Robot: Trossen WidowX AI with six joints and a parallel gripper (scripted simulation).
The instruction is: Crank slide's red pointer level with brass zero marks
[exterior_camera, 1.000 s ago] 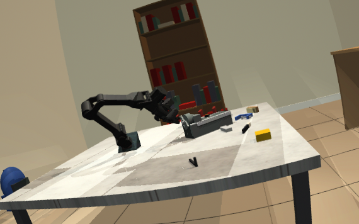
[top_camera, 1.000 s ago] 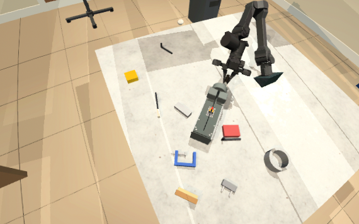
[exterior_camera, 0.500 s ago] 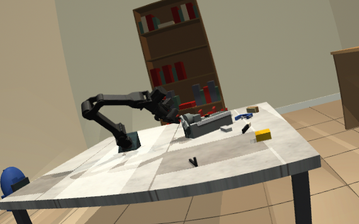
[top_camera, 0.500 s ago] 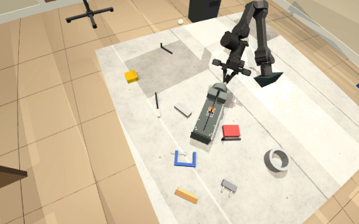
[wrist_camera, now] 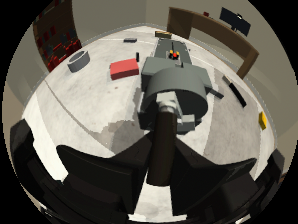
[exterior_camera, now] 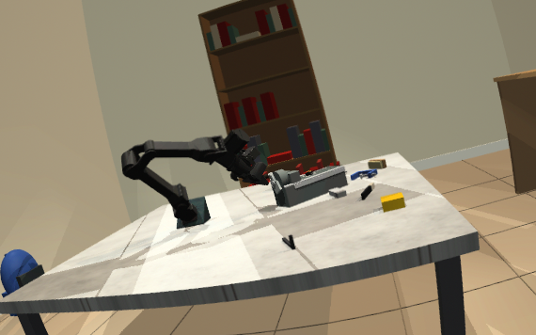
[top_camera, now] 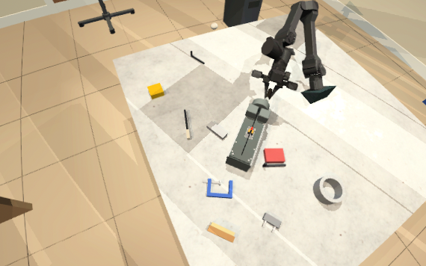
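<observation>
My gripper tip is now 30 mm below the crank handle, 10 mm to the left of it and 10 mm past it. The rest, counted from my gripper tip: grey block: 230 mm ahead, 80 mm below, 20 mm to the right; red pointer: 140 mm ahead, 80 mm to the left, 10 mm below; red block: 200 mm to the left, 90 mm ahead, 80 mm below.
</observation>
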